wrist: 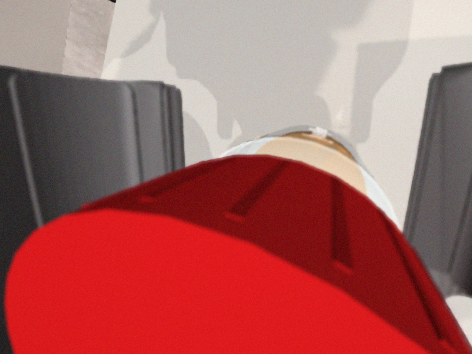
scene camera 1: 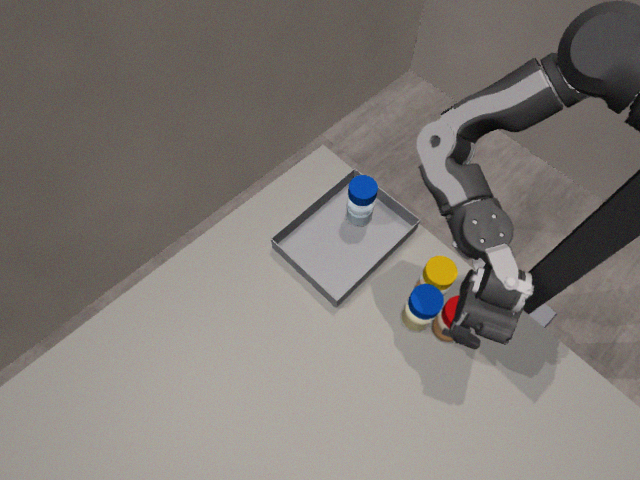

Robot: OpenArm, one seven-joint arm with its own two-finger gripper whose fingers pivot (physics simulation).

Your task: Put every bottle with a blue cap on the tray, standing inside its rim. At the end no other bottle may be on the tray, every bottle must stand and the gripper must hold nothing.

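A blue-capped bottle (scene camera 1: 362, 190) stands inside the grey tray (scene camera 1: 317, 250), near its far corner. A second blue-capped bottle (scene camera 1: 425, 302) stands on the table to the right of the tray. A yellow-capped bottle (scene camera 1: 439, 271) stands close behind it. A red-capped bottle (scene camera 1: 450, 312) (wrist: 175, 275) stands close to its right. My gripper (scene camera 1: 453, 331) (wrist: 280, 198) is shut on the red-capped bottle, with one finger on each side. In the scene view the gripper hides part of that bottle, and its cap hides part of the left finger in the wrist view.
The table (scene camera 1: 206, 335) extends to the left and front of the bottles. Its right edge runs beneath the arm. A dark post (scene camera 1: 584, 248) stands beyond that edge, with a small light-grey block (scene camera 1: 542, 315) near its lower end.
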